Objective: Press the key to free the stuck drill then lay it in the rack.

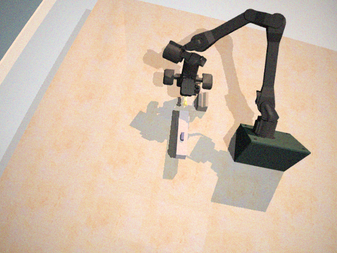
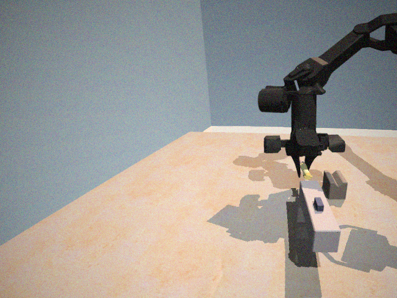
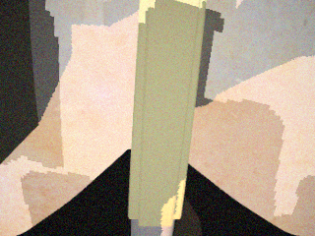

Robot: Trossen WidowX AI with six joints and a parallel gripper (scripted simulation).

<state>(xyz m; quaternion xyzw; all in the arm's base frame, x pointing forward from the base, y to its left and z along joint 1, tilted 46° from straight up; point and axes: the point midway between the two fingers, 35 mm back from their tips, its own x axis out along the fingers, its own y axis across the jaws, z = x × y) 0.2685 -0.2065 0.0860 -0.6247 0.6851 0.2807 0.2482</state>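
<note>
Right now the drill is 4 cm to the left of my gripper tip and 4 cm above it. Also, from my gripper tip: dark key: 23 cm to the left, 3 cm above; then rack: 7 cm behind, 4 cm to the left.
</note>
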